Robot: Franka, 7 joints.
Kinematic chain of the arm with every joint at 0, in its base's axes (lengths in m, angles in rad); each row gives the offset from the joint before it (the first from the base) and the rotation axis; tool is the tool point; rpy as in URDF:
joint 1: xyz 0 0 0.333 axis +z
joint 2: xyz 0 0 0 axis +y
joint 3: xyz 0 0 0.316 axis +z
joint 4: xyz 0.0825 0 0 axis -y
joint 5: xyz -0.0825 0 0.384 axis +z
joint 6: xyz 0 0 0 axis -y
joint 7: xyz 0.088 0 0 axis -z
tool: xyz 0 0 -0.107 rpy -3.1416 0 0
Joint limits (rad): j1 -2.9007..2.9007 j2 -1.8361..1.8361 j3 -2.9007..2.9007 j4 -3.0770..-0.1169 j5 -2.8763..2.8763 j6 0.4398..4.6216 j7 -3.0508..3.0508
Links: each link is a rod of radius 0.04 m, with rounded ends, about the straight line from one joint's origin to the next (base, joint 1, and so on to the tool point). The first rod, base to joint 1, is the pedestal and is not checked.
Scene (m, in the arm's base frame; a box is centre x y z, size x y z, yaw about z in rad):
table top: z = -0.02
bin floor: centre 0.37 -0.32 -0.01 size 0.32 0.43 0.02 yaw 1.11
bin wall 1: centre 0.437 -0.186 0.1 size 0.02 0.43 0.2 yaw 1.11
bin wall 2: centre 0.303 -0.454 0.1 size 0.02 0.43 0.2 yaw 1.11
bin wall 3: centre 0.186 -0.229 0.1 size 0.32 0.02 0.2 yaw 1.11
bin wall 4: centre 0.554 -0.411 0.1 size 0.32 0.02 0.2 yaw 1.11
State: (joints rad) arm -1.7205 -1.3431 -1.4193 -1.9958 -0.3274 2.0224 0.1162
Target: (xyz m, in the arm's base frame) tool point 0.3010 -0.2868 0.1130
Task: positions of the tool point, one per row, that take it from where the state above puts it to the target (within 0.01 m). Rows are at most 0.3 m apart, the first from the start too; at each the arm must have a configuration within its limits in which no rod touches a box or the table.
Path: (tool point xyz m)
1: -0.4963 -0.0473 0.5507
2: -0.3444 -0.2737 0.5969
3: -0.1112 -0.4082 0.5624
4: 0.1305 -0.4087 0.4645
5: 0.3010 -0.2868 0.3352
6: 0.3115 -0.2946 0.2645
7: 0.3118 -0.2949 0.1896
8: 0.3010 -0.2868 0.1130

